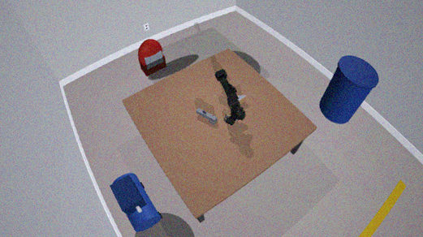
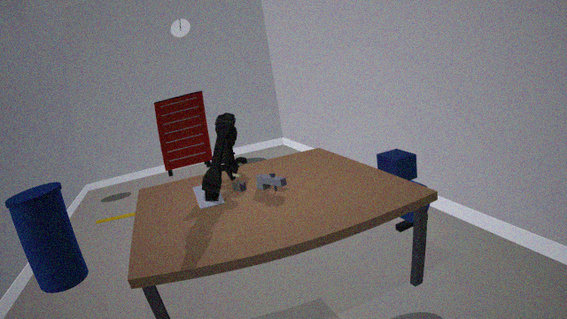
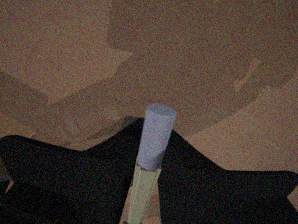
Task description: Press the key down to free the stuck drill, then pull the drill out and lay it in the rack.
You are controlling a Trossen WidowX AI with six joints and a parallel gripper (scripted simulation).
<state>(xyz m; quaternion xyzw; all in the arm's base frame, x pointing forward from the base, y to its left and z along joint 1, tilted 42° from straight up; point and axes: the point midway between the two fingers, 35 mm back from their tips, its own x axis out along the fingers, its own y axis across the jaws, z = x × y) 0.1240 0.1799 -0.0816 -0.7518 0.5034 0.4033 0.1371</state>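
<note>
Right now my gripper tip is 2 cm short of the dark-grey block, 5 cm to the left of it and 3 cm above it. From my gripper tip the other things lie so: key: 18 cm ahead, 18 cm to the right, 1 cm above; light-grey block: 17 cm ahead, 16 cm to the right.
</note>
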